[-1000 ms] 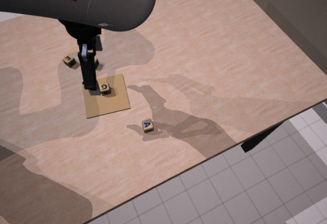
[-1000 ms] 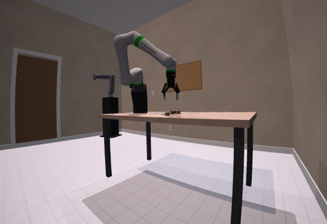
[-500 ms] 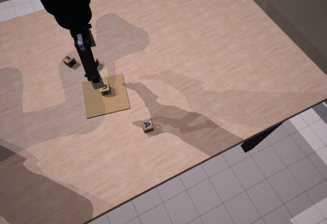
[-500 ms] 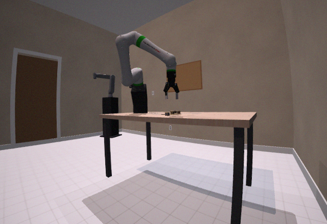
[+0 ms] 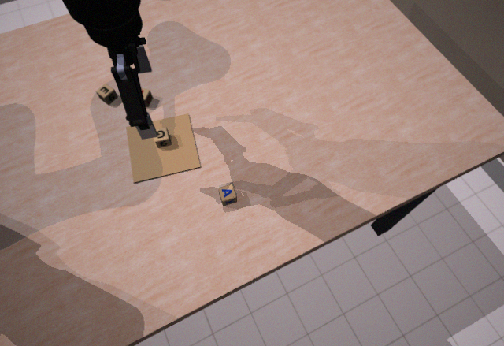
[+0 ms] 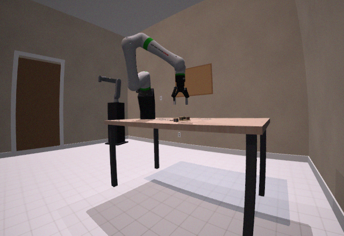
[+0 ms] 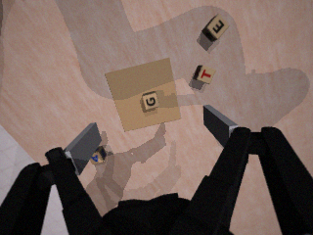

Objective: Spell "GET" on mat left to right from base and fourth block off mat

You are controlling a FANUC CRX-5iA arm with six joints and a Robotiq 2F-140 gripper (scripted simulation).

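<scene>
The tan mat is 160 mm below my hand, 10 mm to the right of it and 10 mm behind it.
</scene>
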